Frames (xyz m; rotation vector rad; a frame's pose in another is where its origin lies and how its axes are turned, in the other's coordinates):
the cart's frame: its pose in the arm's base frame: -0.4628 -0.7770 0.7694 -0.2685 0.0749 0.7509
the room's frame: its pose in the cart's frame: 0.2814 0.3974 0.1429 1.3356 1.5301 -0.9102
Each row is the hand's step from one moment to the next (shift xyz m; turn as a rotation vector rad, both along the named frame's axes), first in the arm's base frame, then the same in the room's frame.
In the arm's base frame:
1: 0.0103 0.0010 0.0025 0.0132 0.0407 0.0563
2: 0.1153 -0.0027 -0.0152 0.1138 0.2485 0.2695
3: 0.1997 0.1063 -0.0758 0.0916 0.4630 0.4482
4: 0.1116 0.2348 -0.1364 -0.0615 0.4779 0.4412
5: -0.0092 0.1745 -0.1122 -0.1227 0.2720 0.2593
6: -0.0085 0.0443 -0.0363 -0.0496 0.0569 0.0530
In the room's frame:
1: -0.0048 0.0067 0.0067 -0.0592 0.0298 -0.0247
2: -0.0112 0.0717 0.0909 -0.2965 0.2151 -0.1145
3: 0.0249 0.2179 0.0940 -0.4727 0.3357 -0.2958
4: 0.0995 0.2725 -0.0452 -0.4317 0.2538 -0.4196
5: 0.1054 0.1474 -0.1014 -0.2338 0.0889 -0.3061
6: 0.0358 0.0350 -0.0292 -0.0423 0.0040 -0.0819

